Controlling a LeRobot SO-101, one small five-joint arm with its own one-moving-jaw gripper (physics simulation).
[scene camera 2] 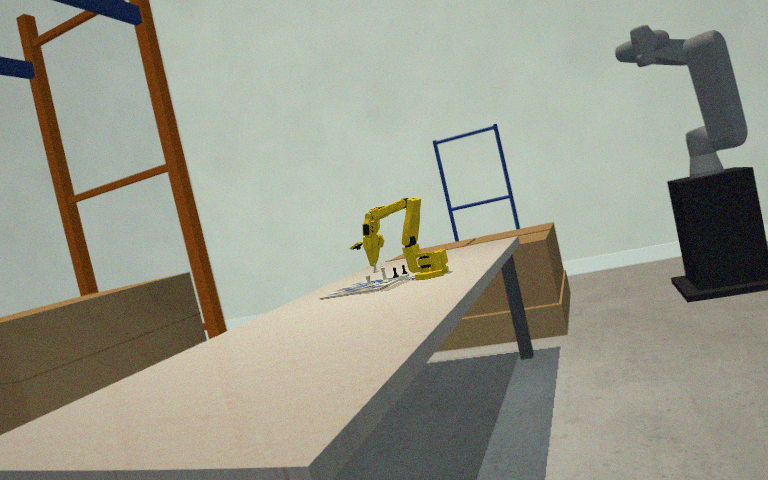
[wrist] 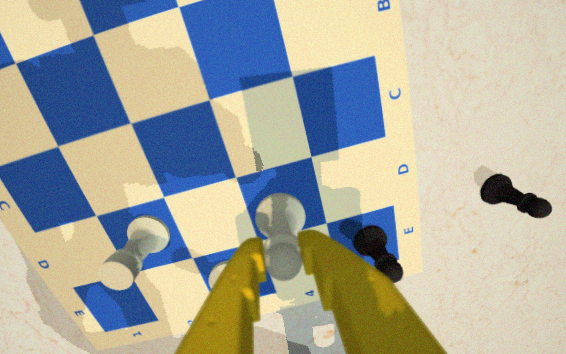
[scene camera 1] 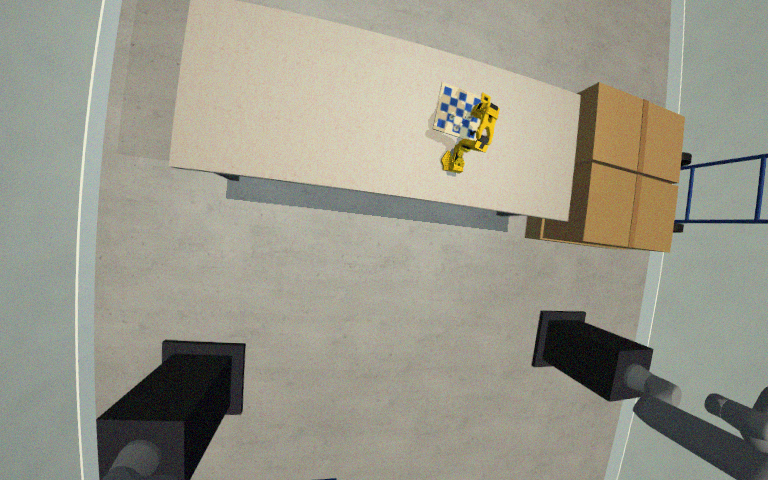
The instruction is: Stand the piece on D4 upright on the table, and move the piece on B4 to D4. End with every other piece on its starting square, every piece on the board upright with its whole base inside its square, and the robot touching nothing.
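Pixels of known places: hand, tool point: (scene camera 2: 372, 264) (wrist: 263, 252) (scene camera 1: 471, 114); arm's base, link origin: (scene camera 2: 426, 276) (scene camera 1: 452, 158).
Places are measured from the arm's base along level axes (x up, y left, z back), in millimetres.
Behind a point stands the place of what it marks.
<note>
My gripper (wrist: 281, 239) {x 64, y -38, z -183 mm} (scene camera 2: 374, 264) {x 64, y -38, z -183 mm} is shut on a light grey round-headed piece (wrist: 280, 212) {x 45, y -45, z -183 mm} (scene camera 2: 374, 268) {x 51, y -39, z -179 mm}. The piece looks upright, raised a little above the board (wrist: 345, 30) {x 6, y -96, z -234 mm} (scene camera 2: 339, 292) {x 6, y 46, z -279 mm} (scene camera 1: 448, 90) {x 6, y 56, z -299 mm}. In the wrist view its base is drawn over the blue square D4. A black piece (wrist: 494, 190) {x 6, y -157, z -129 mm} stands upright on the table, off the board beside column 5. Another black piece (wrist: 371, 241) {x 14, y -79, z -133 mm} stands on E5. A light piece with a flat top (wrist: 148, 232) {x 14, y 24, z -182 mm} stands on D2. A light piece (wrist: 218, 272) {x 11, y 4, z -145 mm} near E3 is mostly hidden by the left jaw.
The board lies on the long table (scene camera 1: 311, 113) {x 0, y 630, z -79 mm} (scene camera 2: 254, 384) {x 0, y 867, z -42 mm}. The arm's yellow base (scene camera 1: 453, 162) {x 58, y 21, z 36 mm} (scene camera 2: 431, 264) {x 36, y 16, z 28 mm} is at the board's E side. Cardboard boxes (scene camera 1: 617, 130) stand at the table's end. The arm covers part of the board in scene camera 1.
</note>
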